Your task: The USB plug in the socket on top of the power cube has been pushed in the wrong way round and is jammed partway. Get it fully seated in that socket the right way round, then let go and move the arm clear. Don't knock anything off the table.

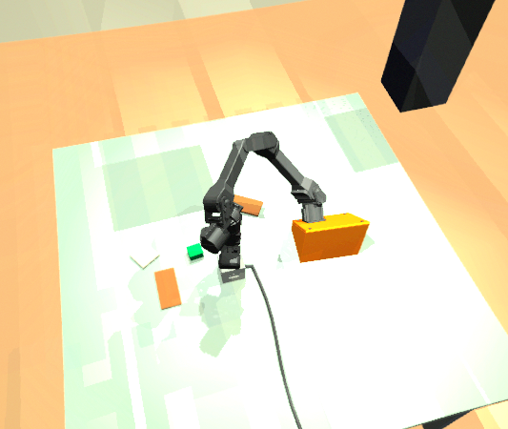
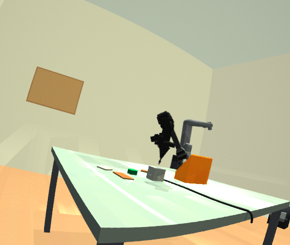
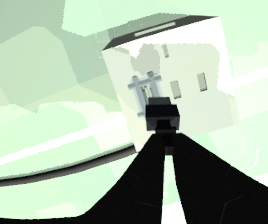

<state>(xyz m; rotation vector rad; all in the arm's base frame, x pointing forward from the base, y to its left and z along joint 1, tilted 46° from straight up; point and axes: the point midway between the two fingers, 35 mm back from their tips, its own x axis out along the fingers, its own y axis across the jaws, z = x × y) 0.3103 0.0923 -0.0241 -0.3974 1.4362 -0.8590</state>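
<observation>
My gripper tip is 2 cm above the black USB plug. The rest, counted from my gripper tip: orange card (22 cm ahead, 13 cm below); then green block (12 cm below, 11 cm to the right, 10 cm ahead); then pale card (27 cm ahead, 14 cm to the right, 13 cm below).
</observation>
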